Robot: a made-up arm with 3 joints.
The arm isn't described. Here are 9 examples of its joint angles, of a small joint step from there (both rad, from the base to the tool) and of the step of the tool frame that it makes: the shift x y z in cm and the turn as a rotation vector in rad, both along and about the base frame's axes.
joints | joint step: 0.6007 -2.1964 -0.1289 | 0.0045 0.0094 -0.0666
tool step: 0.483 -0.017 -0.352 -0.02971 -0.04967 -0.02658
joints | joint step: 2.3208 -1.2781 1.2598 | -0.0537 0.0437 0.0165
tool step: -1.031 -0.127 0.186 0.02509 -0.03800 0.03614
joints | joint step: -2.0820 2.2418 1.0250 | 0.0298 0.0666 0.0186
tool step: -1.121 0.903 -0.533 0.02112 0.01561 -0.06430
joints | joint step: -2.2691 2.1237 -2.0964 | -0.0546 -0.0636 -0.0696
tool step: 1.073 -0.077 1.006 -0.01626 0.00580 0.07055
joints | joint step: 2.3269 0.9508 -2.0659 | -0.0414 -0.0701 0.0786
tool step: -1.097 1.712 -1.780 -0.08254 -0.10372 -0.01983
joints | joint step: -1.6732 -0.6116 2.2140 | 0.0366 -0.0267 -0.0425
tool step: -0.346 0.051 -0.942 -0.03659 0.01173 0.02371
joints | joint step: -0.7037 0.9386 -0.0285 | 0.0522 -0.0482 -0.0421
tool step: 0.395 0.897 -1.960 0.02145 0.08554 0.05024
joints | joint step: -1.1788 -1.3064 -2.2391 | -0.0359 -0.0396 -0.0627
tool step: -2.099 -0.370 0.154 0.00033 -0.09673 0.04241
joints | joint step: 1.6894 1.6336 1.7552 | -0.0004 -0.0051 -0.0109
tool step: -0.035 0.042 -0.017 -0.00125 0.01048 -0.00499
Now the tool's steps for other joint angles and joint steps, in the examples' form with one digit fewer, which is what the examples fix.
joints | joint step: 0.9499 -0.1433 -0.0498 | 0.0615 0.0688 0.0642
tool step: -2.39 -1.97 1.59 -0.0913 0.0684 0.0216
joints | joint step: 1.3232 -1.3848 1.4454 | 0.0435 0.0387 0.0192
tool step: -1.00 0.06 0.18 -0.0125 0.0623 0.0368
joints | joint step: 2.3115 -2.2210 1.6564 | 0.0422 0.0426 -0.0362
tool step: -1.18 1.11 0.22 0.0140 0.0129 0.0455
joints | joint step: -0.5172 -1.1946 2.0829 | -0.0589 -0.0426 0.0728
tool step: -0.57 0.13 1.87 0.0495 0.0094 0.0005
